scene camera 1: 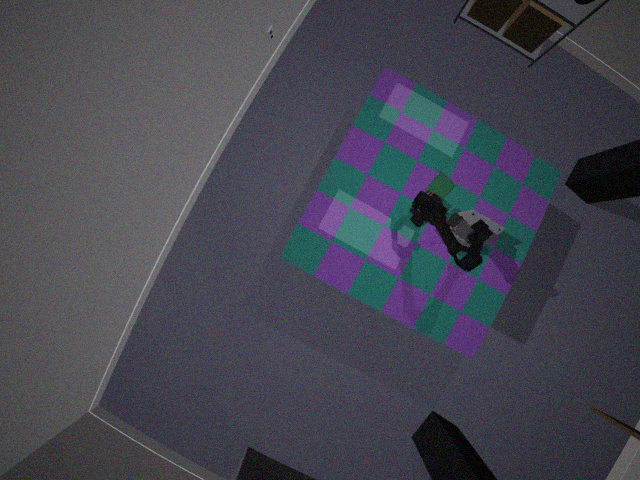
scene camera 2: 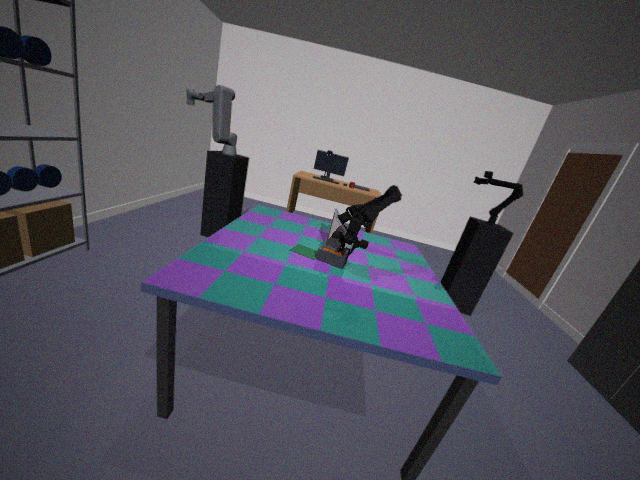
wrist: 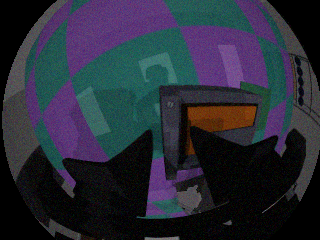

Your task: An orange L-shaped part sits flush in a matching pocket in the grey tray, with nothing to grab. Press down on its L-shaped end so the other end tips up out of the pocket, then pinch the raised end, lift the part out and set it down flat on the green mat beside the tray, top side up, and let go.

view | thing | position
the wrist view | my gripper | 171, 132
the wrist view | orange L-shaped part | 210, 117
